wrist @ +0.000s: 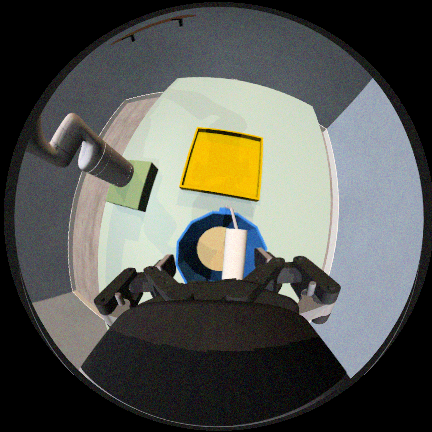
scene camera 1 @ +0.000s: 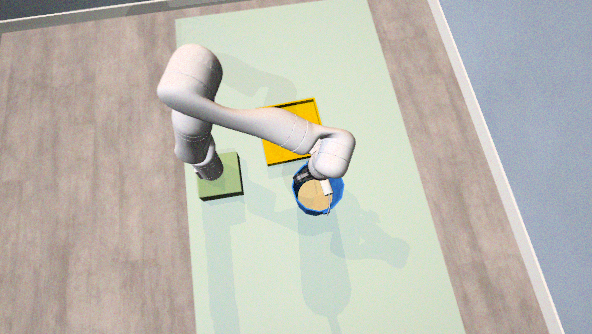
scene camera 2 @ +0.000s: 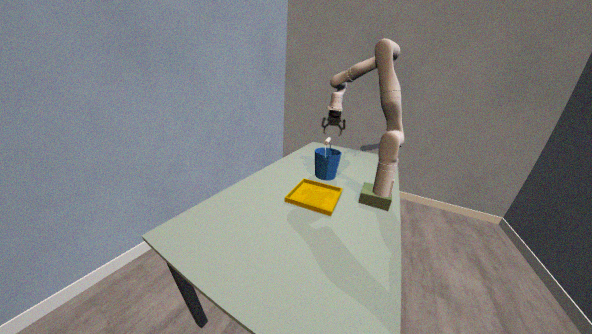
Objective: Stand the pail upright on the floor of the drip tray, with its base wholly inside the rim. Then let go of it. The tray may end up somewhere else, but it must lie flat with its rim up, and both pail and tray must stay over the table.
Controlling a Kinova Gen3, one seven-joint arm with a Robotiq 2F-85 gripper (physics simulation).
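Frame: origin at the arm's base, x back, y left, z down, level; centimetres.
Seen in the pictures: gripper, fingertip midpoint: (wrist: 213, 260) (scene camera 2: 332, 135); arm's base at its link origin: (wrist: 122, 173) (scene camera 1: 211, 168) (scene camera 2: 381, 192).
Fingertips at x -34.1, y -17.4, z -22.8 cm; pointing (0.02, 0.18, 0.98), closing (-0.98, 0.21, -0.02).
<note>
Offsets run from my fingertips to a thing's middle. Level surfaces: height alone.
The blue pail (scene camera 1: 338, 194) (scene camera 2: 326, 166) (wrist: 256, 233) stands upright on the table, beside the tray and apart from it. A tan disc shows inside it. Its white handle grip {dx -2.8, dy -1.5, dz +4.6 cm} (scene camera 1: 326, 187) (scene camera 2: 328, 140) (wrist: 234, 252) stands raised above the mouth on thin wire. The yellow drip tray {dx +0.4, dy +27.4, dz +28.0 cm} (scene camera 1: 282, 153) (scene camera 2: 314, 196) (wrist: 222, 165) lies flat, rim up, with nothing on its floor in the scene camera 2 and wrist views. My gripper (scene camera 2: 334, 133) (wrist: 213, 260) is open and empty, pointing down above the pail and its handle grip. The arm hides part of gripper and tray in the scene camera 1 view.
The arm's base stands on a green block (scene camera 1: 227, 181) (scene camera 2: 372, 201) (wrist: 138, 194) near one long edge of the pale green table {dz +29.4 cm} (scene camera 1: 400, 300) (scene camera 2: 225, 240) (wrist: 295, 175). The tray lies between the pail and a longer stretch of table in the scene camera 2 view.
</note>
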